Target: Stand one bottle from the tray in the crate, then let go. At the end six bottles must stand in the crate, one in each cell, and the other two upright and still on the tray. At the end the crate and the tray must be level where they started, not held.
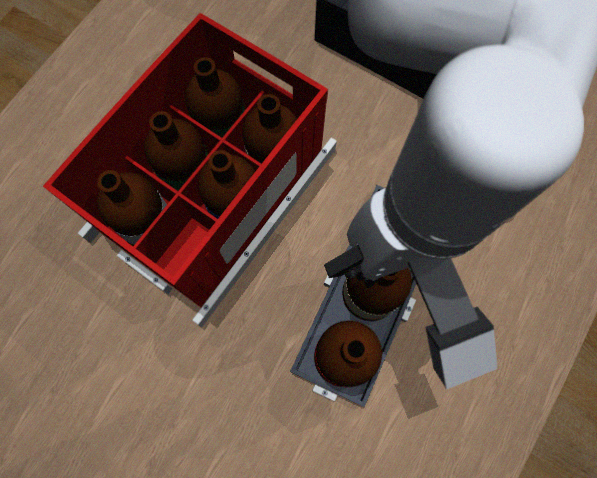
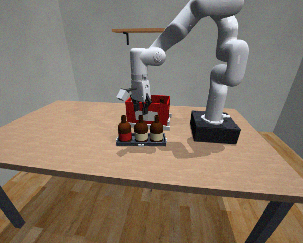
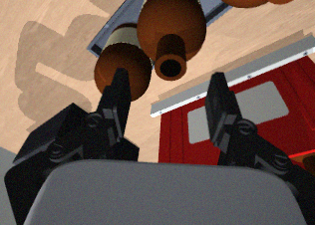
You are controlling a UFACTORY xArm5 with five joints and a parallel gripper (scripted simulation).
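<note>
My hand is 18 cm above the grey tray. From my hand the other things lie so: red crate (3 cm behind, 26 cm to the right, 11 cm below).
</note>
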